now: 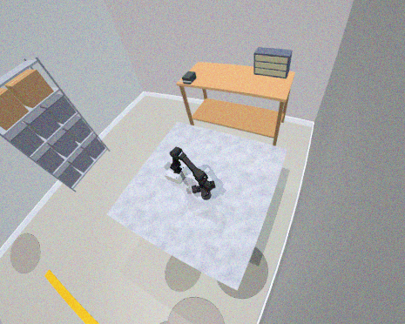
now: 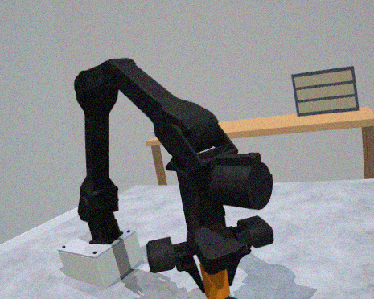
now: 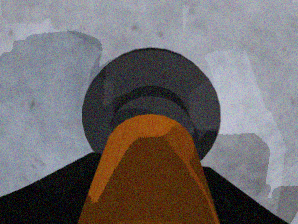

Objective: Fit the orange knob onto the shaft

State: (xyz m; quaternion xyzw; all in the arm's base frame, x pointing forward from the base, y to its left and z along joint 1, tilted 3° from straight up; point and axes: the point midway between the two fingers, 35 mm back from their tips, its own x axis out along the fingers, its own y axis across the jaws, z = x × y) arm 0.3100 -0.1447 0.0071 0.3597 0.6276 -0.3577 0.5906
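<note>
Right now my gripper tip is 2 cm below the orange knob. From my gripper tip the other things lie so: round dark pedestal: 4 cm below.
</note>
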